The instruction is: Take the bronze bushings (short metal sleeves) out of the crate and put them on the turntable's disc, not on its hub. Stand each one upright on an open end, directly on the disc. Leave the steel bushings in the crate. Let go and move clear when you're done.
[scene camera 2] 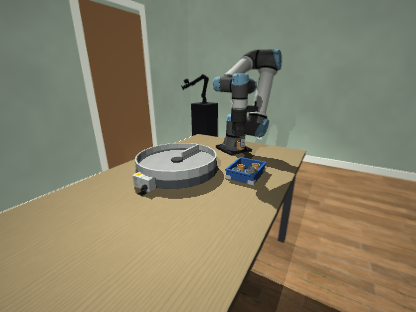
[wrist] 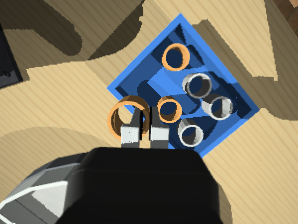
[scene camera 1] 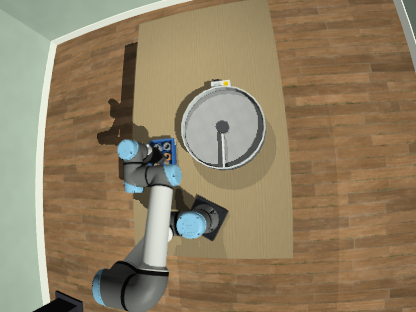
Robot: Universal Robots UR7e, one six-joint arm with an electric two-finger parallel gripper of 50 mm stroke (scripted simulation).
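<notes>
The wrist view shows the gripper (wrist: 146, 116), while a turntable (scene camera 1: 231, 113) can be seen from scene camera 1 and, from scene camera 2, the same turntable (scene camera 2: 169, 159) is visible too.
</notes>
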